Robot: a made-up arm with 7 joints. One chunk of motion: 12 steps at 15 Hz.
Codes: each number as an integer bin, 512 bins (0 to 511) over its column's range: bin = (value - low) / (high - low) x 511, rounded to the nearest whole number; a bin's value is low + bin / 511 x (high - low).
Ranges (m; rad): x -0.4..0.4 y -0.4..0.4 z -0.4..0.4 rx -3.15..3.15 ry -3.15..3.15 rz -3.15..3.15
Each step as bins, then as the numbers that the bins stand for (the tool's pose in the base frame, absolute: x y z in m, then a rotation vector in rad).
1 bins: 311 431 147 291 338 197
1 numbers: 0.0869 0.2748 -0.1699 0.4377 1.0171 -0.7212
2 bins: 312 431 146 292 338 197
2 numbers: 0.0885 0.2748 -0.1714 0.4500 1.0171 -0.7212
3 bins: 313 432 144 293 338 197
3 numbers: 0.0900 0.2763 -0.1746 0.4623 1.0171 -0.7212
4 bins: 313 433 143 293 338 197
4 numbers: 0.0900 0.2779 -0.1761 0.4623 1.0171 -0.7212
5 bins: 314 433 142 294 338 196
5 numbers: 0.0916 0.2779 -0.1777 0.4747 1.0171 -0.7336
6 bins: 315 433 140 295 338 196
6 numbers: 0.0932 0.2779 -0.1808 0.4870 1.0171 -0.7336
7 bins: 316 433 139 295 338 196
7 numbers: 0.0947 0.2779 -0.1824 0.4870 1.0171 -0.7336
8 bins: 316 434 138 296 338 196
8 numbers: 0.0947 0.2795 -0.1840 0.4993 1.0171 -0.7336
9 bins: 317 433 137 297 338 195
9 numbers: 0.0963 0.2779 -0.1855 0.5116 1.0171 -0.7459
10 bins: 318 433 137 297 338 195
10 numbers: 0.0978 0.2779 -0.1855 0.5116 1.0171 -0.7459
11 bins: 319 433 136 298 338 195
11 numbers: 0.0994 0.2779 -0.1871 0.5240 1.0171 -0.7459
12 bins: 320 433 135 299 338 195
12 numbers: 0.1010 0.2779 -0.1886 0.5363 1.0171 -0.7459
